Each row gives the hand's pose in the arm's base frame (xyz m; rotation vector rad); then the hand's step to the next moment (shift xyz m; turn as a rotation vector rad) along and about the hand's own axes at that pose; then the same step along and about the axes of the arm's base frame.
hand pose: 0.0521 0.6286 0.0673 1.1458 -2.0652 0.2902
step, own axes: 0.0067 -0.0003 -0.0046 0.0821 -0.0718 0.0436
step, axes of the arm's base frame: 0.0004 -0.0021 0.0079 0.0095 -0.1159 0.0163
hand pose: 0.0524 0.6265 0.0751 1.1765 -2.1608 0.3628
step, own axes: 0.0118 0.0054 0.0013 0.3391 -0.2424 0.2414
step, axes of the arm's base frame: -0.0096 -0.0053 0.0070 -0.0305 -0.4801 0.0244
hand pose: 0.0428 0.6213 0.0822 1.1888 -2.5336 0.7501
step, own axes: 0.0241 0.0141 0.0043 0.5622 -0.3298 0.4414
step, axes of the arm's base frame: -0.0263 -0.0103 0.0016 -0.1062 -0.7798 -0.0191
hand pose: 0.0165 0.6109 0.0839 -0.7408 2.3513 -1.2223
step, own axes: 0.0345 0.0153 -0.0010 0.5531 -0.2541 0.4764
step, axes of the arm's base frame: -0.0318 -0.0131 -0.0155 -0.1004 -0.7598 -0.1004
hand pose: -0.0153 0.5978 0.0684 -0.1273 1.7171 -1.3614
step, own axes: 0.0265 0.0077 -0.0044 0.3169 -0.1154 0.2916
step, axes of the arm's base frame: -0.0151 -0.0091 -0.0217 -0.0316 -0.4372 -0.0816
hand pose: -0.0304 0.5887 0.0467 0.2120 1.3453 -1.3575
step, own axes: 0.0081 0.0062 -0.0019 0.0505 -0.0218 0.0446
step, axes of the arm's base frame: 0.0010 -0.0011 -0.0103 -0.0087 -0.0693 -0.0117
